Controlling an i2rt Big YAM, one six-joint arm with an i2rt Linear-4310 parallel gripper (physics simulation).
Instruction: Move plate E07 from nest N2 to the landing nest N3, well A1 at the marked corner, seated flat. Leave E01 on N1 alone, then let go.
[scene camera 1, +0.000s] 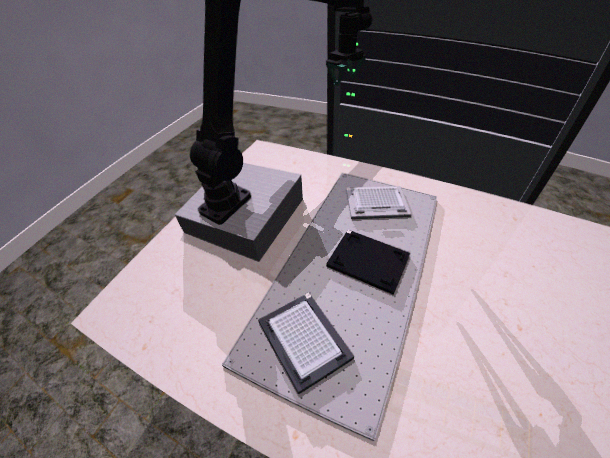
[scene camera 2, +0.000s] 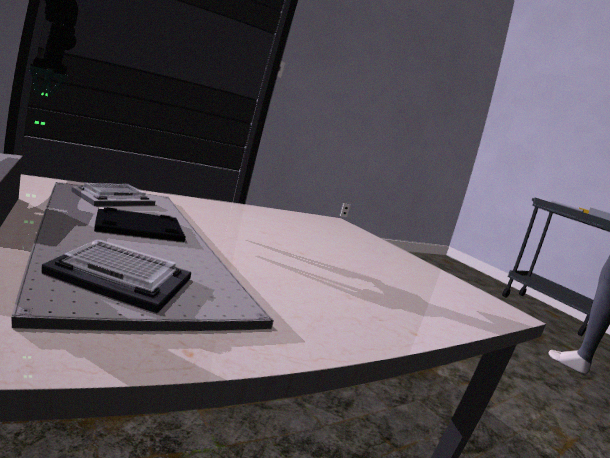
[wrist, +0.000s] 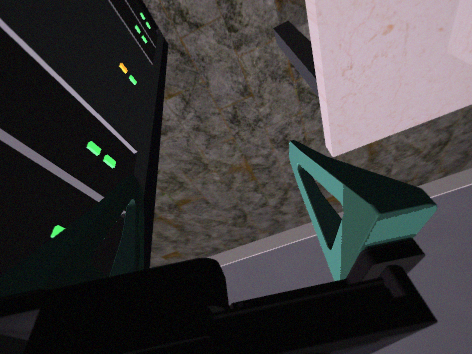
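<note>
My gripper is open and empty, high beyond the far end of the board in front of the dark rack. One clear-white well plate sits in the dark grey near nest. Another well plate sits in the light grey far nest. Between them lies a black nest holding no plate, with a small white mark at one corner. Plate and nest labels cannot be read, so which plate is E07 is unclear.
The nests stand on a perforated grey board on the pale table. The arm's base stands on a grey block. A dark rack rises behind the table. A cart and a person's leg are at right.
</note>
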